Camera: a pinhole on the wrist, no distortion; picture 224 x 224 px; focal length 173.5 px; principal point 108.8 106.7 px. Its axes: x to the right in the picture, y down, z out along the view. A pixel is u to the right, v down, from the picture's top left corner.
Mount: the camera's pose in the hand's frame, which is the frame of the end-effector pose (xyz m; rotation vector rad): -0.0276 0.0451 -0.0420 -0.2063 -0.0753 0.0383
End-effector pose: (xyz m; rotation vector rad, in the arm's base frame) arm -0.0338 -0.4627 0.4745 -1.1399 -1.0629 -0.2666
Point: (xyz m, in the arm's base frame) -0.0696 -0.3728 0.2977
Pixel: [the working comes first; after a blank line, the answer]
In the camera's frame: -0.0891 0.0525 0.1544

8.6 165.7
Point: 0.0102 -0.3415 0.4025
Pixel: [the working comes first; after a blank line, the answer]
In the camera's frame: 0.0439 0.0546 0.1290

167.8 180.1
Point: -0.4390 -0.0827 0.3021
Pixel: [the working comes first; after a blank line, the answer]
In the camera's frame: -0.1561 -0.1503 0.5727

61.5 61.2
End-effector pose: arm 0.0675 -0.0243 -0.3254 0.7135 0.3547 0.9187
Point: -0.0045 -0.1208 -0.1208
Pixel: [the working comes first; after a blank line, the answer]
In the camera's frame: -0.0713 0.0628 0.2110

50.2 158.3
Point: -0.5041 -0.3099 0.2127
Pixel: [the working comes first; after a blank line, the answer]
In the camera's frame: -0.4820 0.5120 0.3722

outside the picture
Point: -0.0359 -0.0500 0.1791
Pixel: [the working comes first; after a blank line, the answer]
In the camera's frame: -0.0029 0.2763 0.4247

107.6 219.6
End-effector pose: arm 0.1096 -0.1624 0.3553 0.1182 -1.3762 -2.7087
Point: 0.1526 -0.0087 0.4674
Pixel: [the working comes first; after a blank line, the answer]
In the camera's frame: -0.0227 -0.0868 0.2149

90.5 36.7
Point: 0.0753 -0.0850 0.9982
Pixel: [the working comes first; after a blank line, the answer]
In the camera's frame: 0.0907 0.3167 0.5584

137.0 205.1
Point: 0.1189 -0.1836 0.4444
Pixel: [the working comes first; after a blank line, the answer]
In the camera's frame: 0.0261 0.0227 0.0812

164.6 155.2
